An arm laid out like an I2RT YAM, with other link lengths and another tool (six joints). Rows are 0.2 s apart.
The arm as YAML. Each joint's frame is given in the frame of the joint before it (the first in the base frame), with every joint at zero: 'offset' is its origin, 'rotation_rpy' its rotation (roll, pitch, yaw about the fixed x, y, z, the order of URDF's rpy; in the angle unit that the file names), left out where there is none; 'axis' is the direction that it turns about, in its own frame. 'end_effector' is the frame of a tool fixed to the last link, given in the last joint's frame.
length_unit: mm
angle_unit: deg
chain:
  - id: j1
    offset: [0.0, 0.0, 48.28]
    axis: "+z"
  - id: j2
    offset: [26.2, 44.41, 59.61]
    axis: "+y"
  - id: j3
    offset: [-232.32, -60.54, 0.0]
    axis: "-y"
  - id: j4
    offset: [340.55, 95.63, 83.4]
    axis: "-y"
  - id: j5
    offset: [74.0, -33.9, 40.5]
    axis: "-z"
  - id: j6
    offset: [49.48, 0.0, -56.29]
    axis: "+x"
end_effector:
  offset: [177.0, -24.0, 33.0]
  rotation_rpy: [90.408, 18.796, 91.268]
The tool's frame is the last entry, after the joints.
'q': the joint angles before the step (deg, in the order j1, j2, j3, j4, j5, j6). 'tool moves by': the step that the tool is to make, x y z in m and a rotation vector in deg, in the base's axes. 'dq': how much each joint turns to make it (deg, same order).
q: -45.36, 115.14, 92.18, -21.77, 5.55, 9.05
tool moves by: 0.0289, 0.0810, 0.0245, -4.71, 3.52, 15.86
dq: 4.88, -11.64, -11.35, 1.09, -3.85, -11.85
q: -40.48, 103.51, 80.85, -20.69, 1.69, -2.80
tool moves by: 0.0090, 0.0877, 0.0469, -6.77, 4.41, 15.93
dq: 5.11, -13.55, -7.83, -4.93, -2.46, -13.26
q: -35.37, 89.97, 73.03, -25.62, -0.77, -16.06
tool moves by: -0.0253, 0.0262, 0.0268, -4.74, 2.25, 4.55
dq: 0.36, -9.79, -5.59, -3.38, 0.36, -6.65
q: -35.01, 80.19, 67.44, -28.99, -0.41, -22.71
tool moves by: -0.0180, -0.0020, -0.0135, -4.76, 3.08, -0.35
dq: 0.17, -3.56, -5.68, 2.43, 4.15, -3.89
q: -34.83, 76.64, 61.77, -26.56, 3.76, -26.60
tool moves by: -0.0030, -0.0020, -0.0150, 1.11, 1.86, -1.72
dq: 0.43, 1.79, 0.54, -1.03, 1.68, 1.35
